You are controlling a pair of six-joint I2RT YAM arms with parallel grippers.
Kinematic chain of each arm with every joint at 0, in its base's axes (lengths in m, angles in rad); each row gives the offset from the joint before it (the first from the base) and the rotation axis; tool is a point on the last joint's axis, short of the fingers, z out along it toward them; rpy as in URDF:
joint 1: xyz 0 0 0.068 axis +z
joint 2: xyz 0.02 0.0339 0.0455 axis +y
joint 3: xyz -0.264 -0.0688 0 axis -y
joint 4: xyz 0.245 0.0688 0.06 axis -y
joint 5: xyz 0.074 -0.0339 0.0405 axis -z
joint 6: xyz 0.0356 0 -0.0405 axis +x
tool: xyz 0 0 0 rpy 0 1.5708 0
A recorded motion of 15 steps. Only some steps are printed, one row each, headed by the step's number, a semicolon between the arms.
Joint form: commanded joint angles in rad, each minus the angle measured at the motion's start. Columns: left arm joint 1, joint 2, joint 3, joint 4, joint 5, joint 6; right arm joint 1, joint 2, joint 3, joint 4, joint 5, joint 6.
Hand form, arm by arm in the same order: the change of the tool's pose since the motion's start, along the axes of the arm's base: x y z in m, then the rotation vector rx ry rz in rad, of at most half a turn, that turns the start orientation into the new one. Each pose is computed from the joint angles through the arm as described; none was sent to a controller.
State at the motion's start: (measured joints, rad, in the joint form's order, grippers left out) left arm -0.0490 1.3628 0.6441 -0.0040 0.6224 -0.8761; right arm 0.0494 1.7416 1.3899 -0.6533 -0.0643 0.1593
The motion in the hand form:
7: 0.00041 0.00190 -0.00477 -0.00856 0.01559 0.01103; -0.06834 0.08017 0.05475 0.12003 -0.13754 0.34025
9: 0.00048 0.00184 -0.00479 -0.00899 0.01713 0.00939; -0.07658 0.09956 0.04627 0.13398 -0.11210 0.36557
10: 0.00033 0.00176 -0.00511 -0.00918 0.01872 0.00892; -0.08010 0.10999 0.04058 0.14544 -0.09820 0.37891
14: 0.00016 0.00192 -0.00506 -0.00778 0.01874 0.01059; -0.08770 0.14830 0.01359 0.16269 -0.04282 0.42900
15: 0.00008 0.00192 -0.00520 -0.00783 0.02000 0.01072; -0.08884 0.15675 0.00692 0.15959 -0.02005 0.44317
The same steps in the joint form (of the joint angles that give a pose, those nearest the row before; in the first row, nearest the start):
7: 0.0076 0.0131 -0.0087 0.0133 0.0036 -0.0114; 0.2484 -0.2547 -0.0906 -0.0107 -0.1306 -0.0178
9: 0.0075 0.0139 -0.0076 0.0109 0.0051 -0.0105; 0.3154 -0.2556 -0.1208 0.0047 -0.1167 0.0229
10: 0.0072 0.0142 -0.0083 0.0104 0.0054 -0.0106; 0.3500 -0.2507 -0.1371 0.0196 -0.1137 0.0467
14: 0.0076 0.0131 -0.0087 0.0095 0.0035 -0.0104; 0.4674 -0.1941 -0.1811 0.0857 -0.0954 0.1138
15: 0.0076 0.0133 -0.0088 0.0087 0.0035 -0.0106; 0.4913 -0.1724 -0.1809 0.0872 -0.0931 0.1223

